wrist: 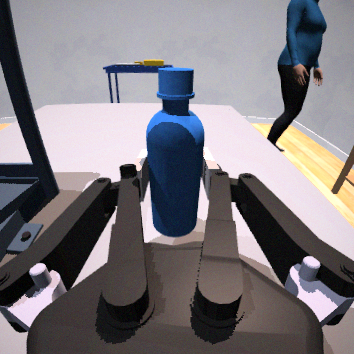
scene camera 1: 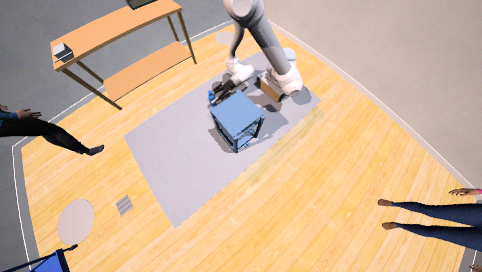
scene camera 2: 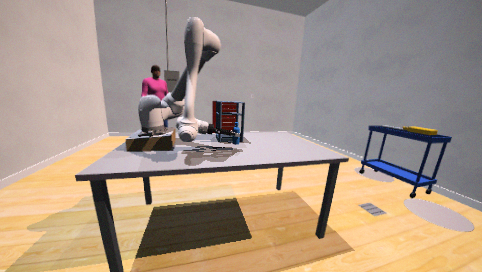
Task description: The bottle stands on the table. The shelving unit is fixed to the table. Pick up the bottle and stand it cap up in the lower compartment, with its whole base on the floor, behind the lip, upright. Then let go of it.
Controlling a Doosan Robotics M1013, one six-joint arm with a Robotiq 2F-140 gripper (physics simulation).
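Places are measured from the arm's base along level axes (x ahead, y left, z up), in metres.
Pixels of known places: gripper, fingertip midpoint: (wrist: pixel 174 159) (scene camera 1: pixel 210 100) (scene camera 2: pixel 238 134); arm's base, link origin: (scene camera 2: pixel 153 132).
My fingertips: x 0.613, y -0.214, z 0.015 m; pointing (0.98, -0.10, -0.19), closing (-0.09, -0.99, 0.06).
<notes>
For each thing: its top centre in the pictures, then the offset to it from my fingertips. Level surfaces: height alone.
- blue bottle, top centre: (wrist: pixel 177 68) (scene camera 1: pixel 210 91) 0.020 m back, 0.002 m left, 0.092 m up
- table, surface height: 0.115 m down
- blue shelving unit, top centre: (scene camera 1: pixel 236 111) (scene camera 2: pixel 229 101) 0.009 m ahead, 0.329 m left, 0.232 m up
The blue bottle (scene camera 1: pixel 211 94) (scene camera 2: pixel 236 135) (wrist: pixel 175 132) is upright, cap up, with its base a little above the table (scene camera 1: pixel 165 150) (scene camera 2: pixel 280 155) (wrist: pixel 75 122). My gripper (scene camera 1: pixel 213 98) (scene camera 2: pixel 234 132) (wrist: pixel 174 159) is shut on the bottle's body, one finger on each side, reaching in level from the arm. The blue shelving unit (scene camera 1: pixel 237 111) (scene camera 2: pixel 243 120) (wrist: pixel 23 95) stands on the table right beside the bottle; one post and part of its low structure show at the left of the wrist view. The inside of the lower compartment is mostly hidden.
The arm's base block (scene camera 1: pixel 270 89) (scene camera 2: pixel 150 143) is at the table's robot end, near the unit. In scene camera 2, a red drawer cabinet (scene camera 2: pixel 215 117) shows behind the unit. A blue cart (scene camera 2: pixel 410 132) (wrist: pixel 137 69) and a person (wrist: pixel 305 37) are beyond the table.
</notes>
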